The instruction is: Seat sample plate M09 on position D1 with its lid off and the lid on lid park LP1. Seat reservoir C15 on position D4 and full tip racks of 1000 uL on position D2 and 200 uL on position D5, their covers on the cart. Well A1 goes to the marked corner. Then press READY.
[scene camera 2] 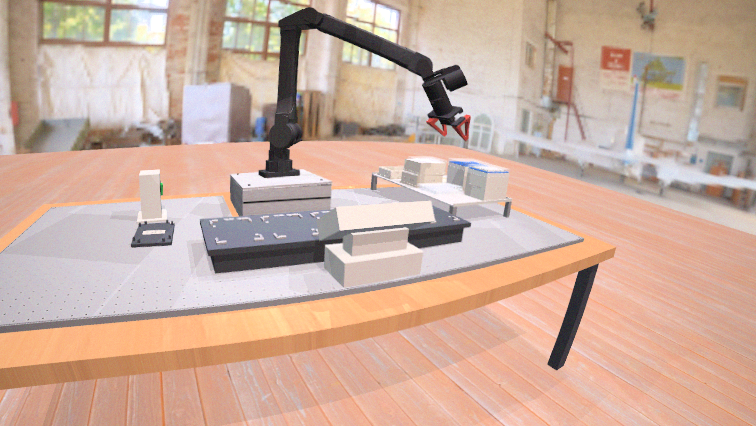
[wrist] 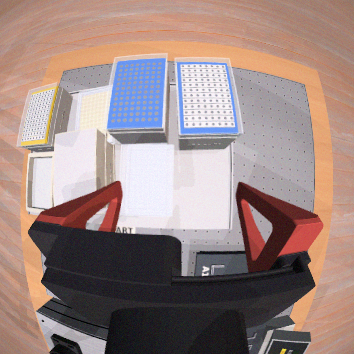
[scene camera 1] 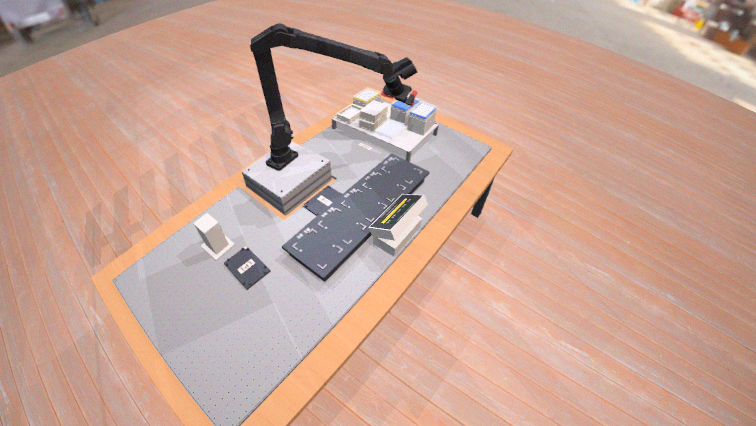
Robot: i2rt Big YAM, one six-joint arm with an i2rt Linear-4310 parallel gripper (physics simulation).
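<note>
My gripper (scene camera 1: 404,101) (scene camera 2: 454,137) (wrist: 178,187) is open and empty, above the cart (scene camera 1: 412,143) (scene camera 2: 447,196) (wrist: 205,200). On the cart, a blue-framed rack with white tips (scene camera 1: 423,111) (wrist: 206,95) stands beside a blue rack with dark holes (scene camera 1: 400,107) (wrist: 137,95). A yellow-framed tip rack (scene camera 1: 366,96) (wrist: 40,115) stands at the far left in the wrist view. A pale, clear-looking plate (scene camera 1: 391,128) (wrist: 147,180) lies nearest the gripper. White blocks (scene camera 1: 373,113) (wrist: 77,165) and a shallow open tray (scene camera 1: 348,114) (wrist: 41,182) are beside it. Small labels are unreadable.
The dark deck (scene camera 1: 338,227) (scene camera 2: 238,232) has bare corner-marked positions. Lid park LP1 (scene camera 1: 247,267) (scene camera 2: 153,232) is bare, near a white post (scene camera 1: 211,234) (scene camera 2: 150,194). Another dark park (scene camera 1: 323,200) lies by the arm base. A display (scene camera 1: 397,211) stands at the deck's front.
</note>
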